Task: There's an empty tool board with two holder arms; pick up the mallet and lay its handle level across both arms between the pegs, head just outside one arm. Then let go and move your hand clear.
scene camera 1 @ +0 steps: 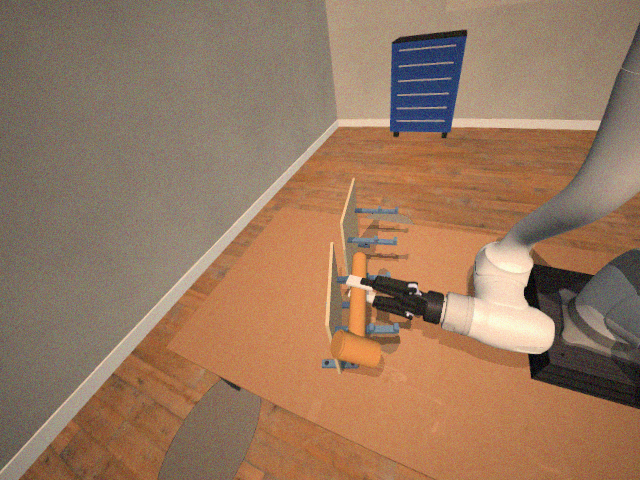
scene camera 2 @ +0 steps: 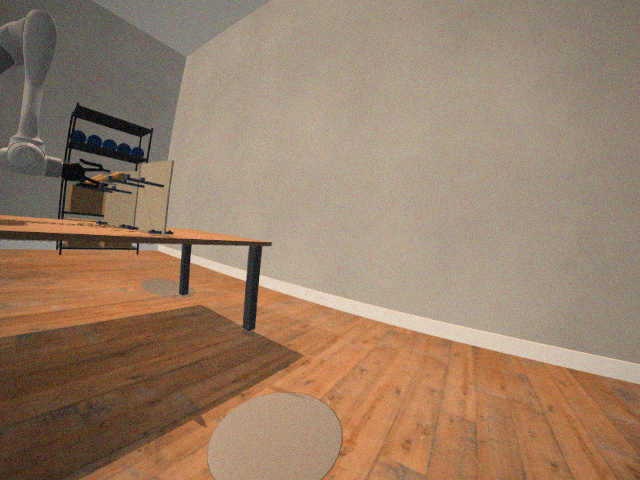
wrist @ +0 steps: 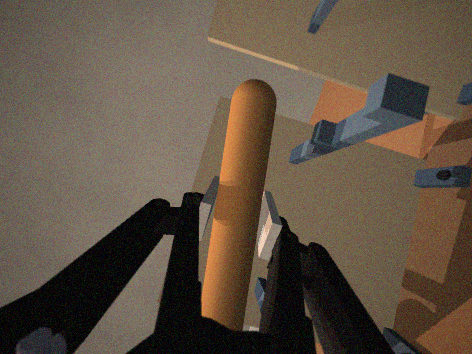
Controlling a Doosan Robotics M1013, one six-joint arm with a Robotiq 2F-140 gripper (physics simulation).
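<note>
The orange mallet's handle (scene camera 1: 358,315) (wrist: 242,170) runs across in front of the near tool board (scene camera 1: 334,304) (wrist: 340,220). Its thick head (scene camera 1: 356,348) is on the near side of the near blue holder arm (scene camera 1: 385,329), which is partly hidden behind the handle. The far blue holder arm (wrist: 370,120) has a peg and a raised end block; in the wrist view the handle's rounded end is to its left, apart from it. My gripper (scene camera 1: 361,289) (wrist: 238,196) is shut on the handle. Whether the handle touches either arm cannot be told.
A second board (scene camera 1: 349,227) (scene camera 2: 155,201) with two blue arms (scene camera 1: 377,210) (scene camera 1: 379,241) stands beyond the near one. Both boards stand on the orange-brown table (scene camera 1: 289,289) (scene camera 2: 217,237). A blue drawer cabinet (scene camera 1: 426,85) and a black shelf rack (scene camera 2: 105,117) are in the background.
</note>
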